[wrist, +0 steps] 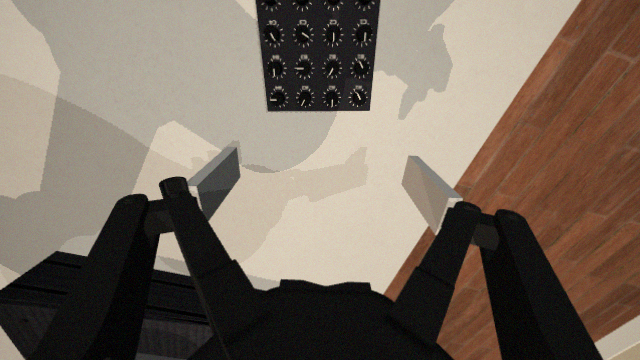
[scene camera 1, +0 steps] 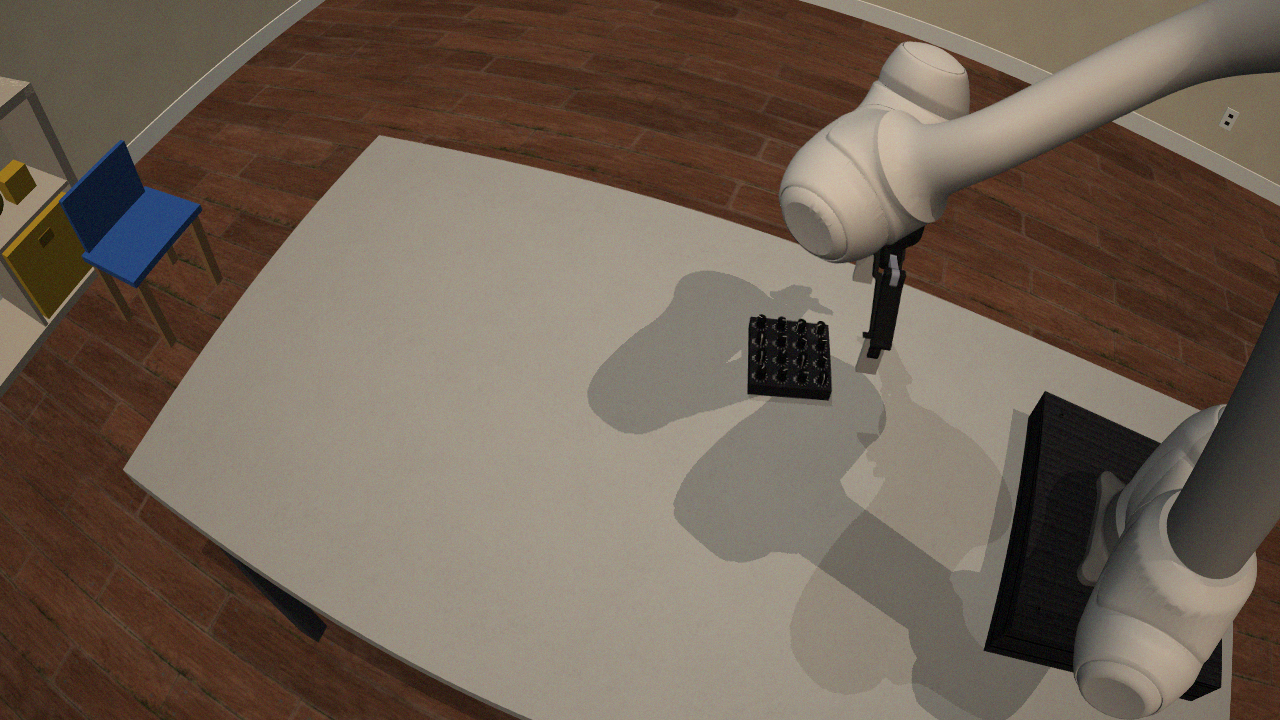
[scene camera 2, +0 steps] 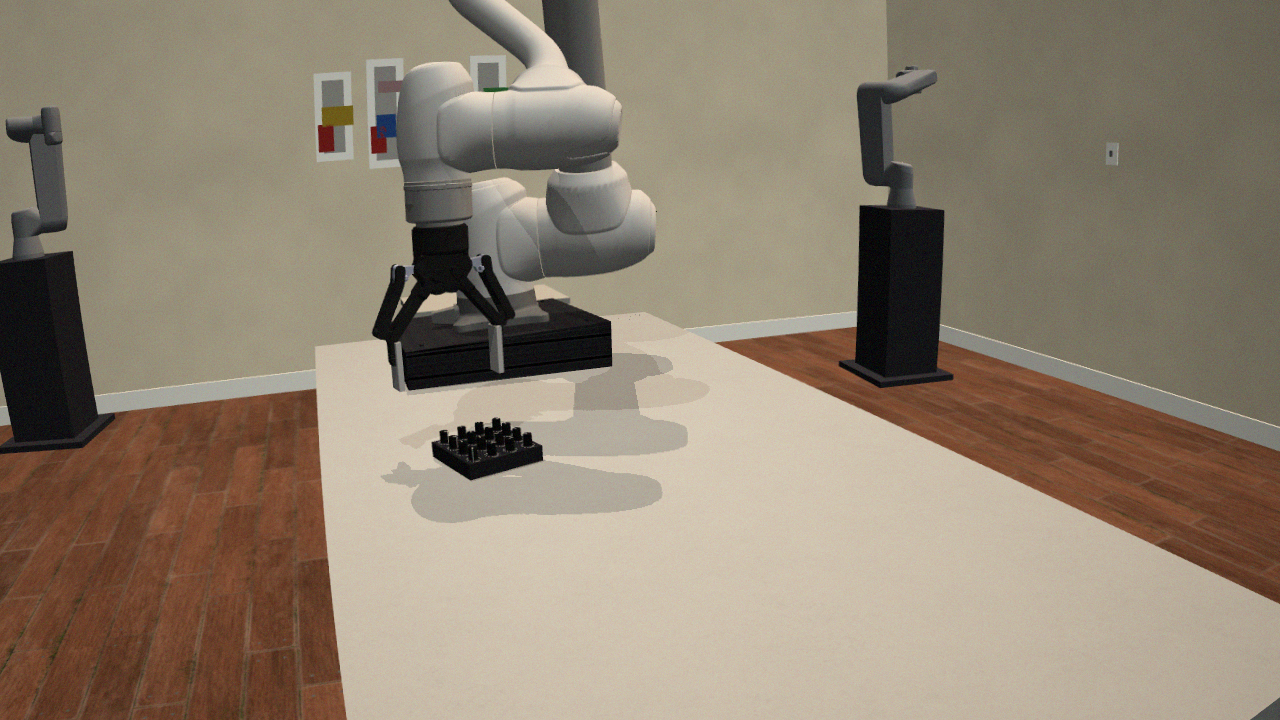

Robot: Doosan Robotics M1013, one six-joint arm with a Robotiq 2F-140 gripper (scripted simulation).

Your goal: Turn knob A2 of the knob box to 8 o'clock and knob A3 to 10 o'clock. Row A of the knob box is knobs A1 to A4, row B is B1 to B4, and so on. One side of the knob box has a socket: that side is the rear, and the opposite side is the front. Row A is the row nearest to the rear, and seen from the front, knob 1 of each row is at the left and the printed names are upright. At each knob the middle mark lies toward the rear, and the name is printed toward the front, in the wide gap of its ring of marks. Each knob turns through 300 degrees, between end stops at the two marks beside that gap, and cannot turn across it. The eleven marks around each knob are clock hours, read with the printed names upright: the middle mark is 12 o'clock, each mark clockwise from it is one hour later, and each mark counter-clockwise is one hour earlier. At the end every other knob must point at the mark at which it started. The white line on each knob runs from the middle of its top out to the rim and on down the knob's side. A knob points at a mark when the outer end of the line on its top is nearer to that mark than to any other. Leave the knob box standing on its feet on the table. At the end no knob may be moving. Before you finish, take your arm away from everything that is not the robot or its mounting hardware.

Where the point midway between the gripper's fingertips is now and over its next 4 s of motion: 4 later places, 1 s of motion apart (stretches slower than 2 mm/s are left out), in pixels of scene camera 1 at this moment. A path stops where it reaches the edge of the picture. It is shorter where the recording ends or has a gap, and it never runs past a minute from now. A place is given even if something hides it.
My gripper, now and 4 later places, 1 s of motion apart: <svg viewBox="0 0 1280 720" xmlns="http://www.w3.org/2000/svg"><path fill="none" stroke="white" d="M864 323L845 310L830 312L826 324L823 337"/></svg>
